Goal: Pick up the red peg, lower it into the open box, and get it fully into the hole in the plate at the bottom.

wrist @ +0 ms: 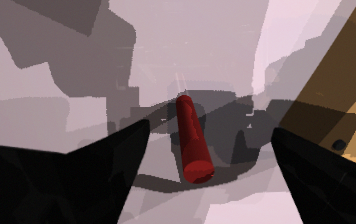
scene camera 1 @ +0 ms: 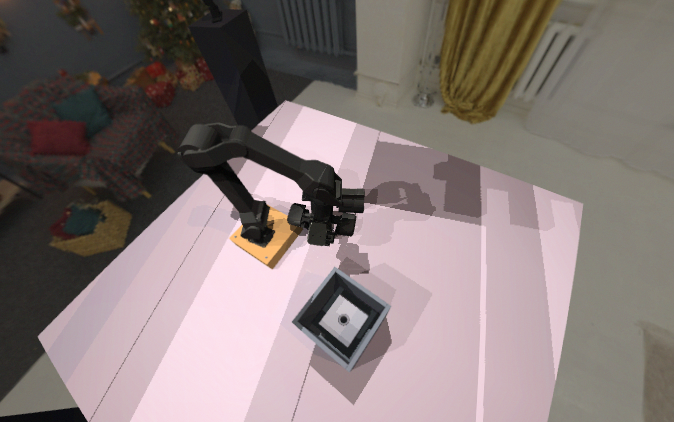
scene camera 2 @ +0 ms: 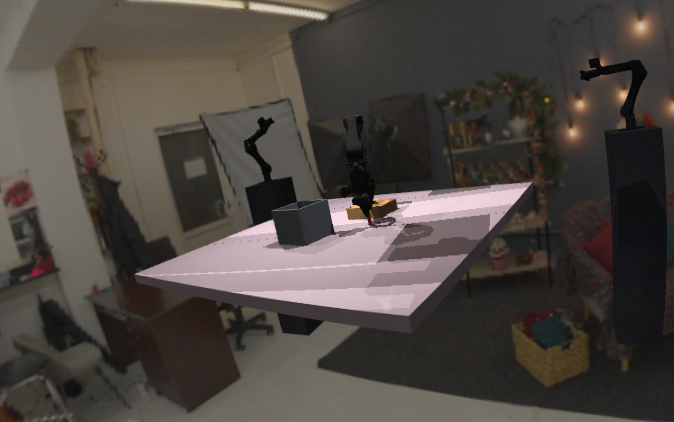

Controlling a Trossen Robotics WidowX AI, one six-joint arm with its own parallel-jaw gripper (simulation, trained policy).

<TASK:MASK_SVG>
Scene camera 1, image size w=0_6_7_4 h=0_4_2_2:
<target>my gripper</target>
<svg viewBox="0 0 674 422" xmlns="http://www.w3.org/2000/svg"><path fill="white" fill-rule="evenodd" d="M287 216L288 224L302 228L305 227L308 230L307 243L310 245L330 247L330 244L334 243L336 235L351 237L354 234L357 218L355 214L343 212L343 215L336 216L333 215L332 209L329 214L321 216L315 214L312 209L311 213L309 213L304 204L293 203Z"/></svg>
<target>grey box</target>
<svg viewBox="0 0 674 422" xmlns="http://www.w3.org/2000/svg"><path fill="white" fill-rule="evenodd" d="M334 267L302 307L292 323L312 339L326 354L331 356L347 371L351 372L391 306L366 287ZM340 294L369 315L369 319L350 348L340 340L337 340L319 324Z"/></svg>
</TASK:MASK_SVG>
